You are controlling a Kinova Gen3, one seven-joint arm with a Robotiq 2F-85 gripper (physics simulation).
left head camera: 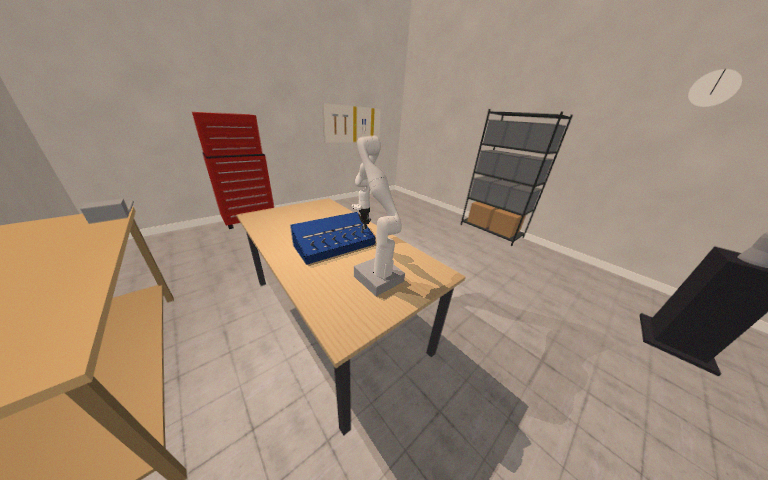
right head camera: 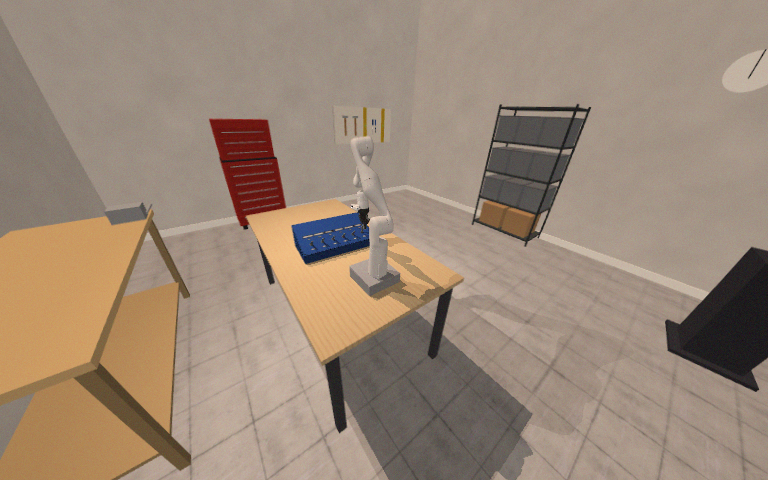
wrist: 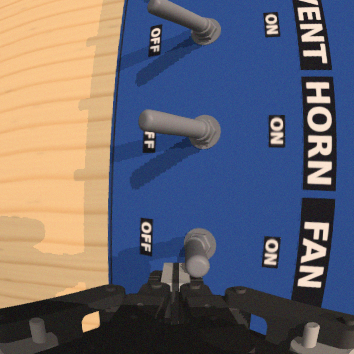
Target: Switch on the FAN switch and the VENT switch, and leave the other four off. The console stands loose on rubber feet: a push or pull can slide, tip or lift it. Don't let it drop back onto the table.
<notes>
In view: my gripper (wrist: pixel 175 278) and a blue console (right head camera: pixel 308 236).
The blue console shows as well in the wrist view (wrist: pixel 260 190).
</notes>
